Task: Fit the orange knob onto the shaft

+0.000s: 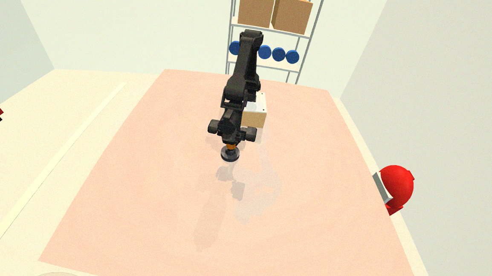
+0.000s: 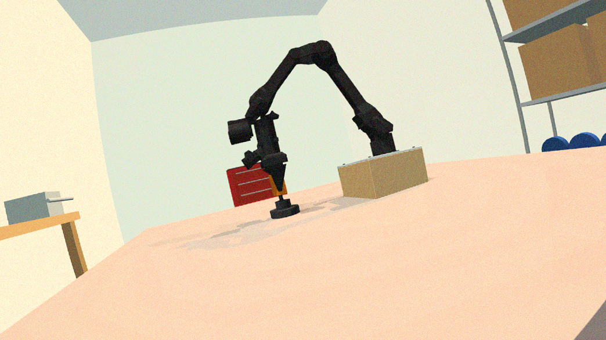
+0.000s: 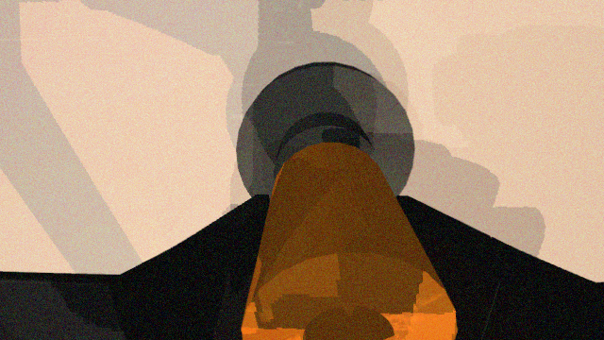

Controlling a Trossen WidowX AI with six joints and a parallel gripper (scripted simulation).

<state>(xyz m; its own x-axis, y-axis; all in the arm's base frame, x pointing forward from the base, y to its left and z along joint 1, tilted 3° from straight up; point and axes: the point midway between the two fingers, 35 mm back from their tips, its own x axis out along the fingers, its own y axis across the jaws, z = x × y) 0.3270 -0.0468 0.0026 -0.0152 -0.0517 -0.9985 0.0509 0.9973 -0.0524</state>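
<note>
My gripper tip is now 2 cm below the orange knob. From my gripper tip the other things lie so: dark round pedestal (4 cm below).
</note>
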